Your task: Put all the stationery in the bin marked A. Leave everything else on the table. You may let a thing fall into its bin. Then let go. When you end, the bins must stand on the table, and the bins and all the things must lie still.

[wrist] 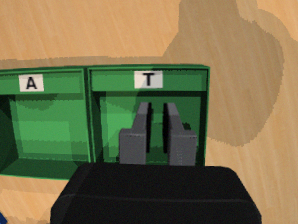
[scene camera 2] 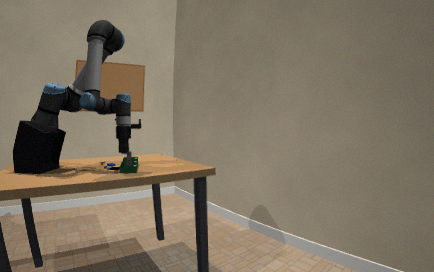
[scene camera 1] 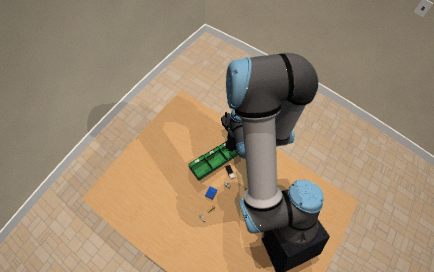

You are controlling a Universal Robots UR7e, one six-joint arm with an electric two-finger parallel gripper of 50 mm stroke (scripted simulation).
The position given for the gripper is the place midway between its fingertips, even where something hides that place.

Note:
In view: the gripper (wrist: 157,118) and a green bin (scene camera 1: 205,164).
The green bin is seen too in the wrist view (wrist: 63,114).

